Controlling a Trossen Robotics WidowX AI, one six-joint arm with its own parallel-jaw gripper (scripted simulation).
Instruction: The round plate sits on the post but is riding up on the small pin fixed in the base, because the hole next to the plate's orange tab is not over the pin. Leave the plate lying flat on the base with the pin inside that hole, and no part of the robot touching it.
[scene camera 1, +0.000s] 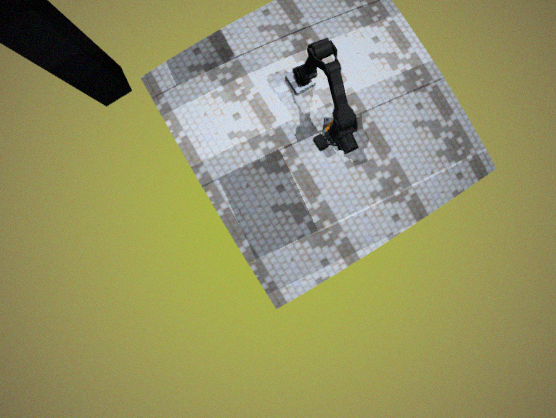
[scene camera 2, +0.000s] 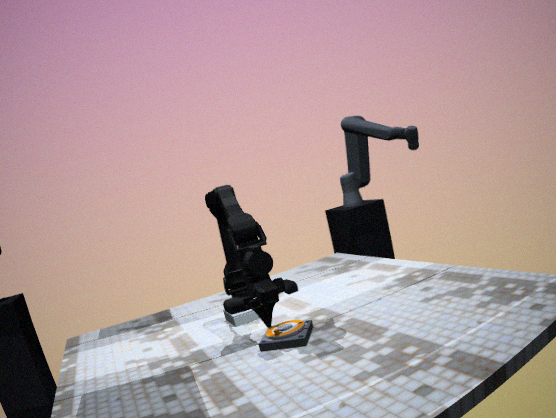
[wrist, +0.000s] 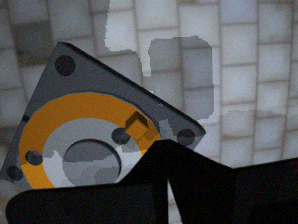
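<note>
Here is my gripper (scene camera 2: 269, 327), shut and holding nothing. The wrist view shows me that gripper (wrist: 162, 147) as well.
</note>
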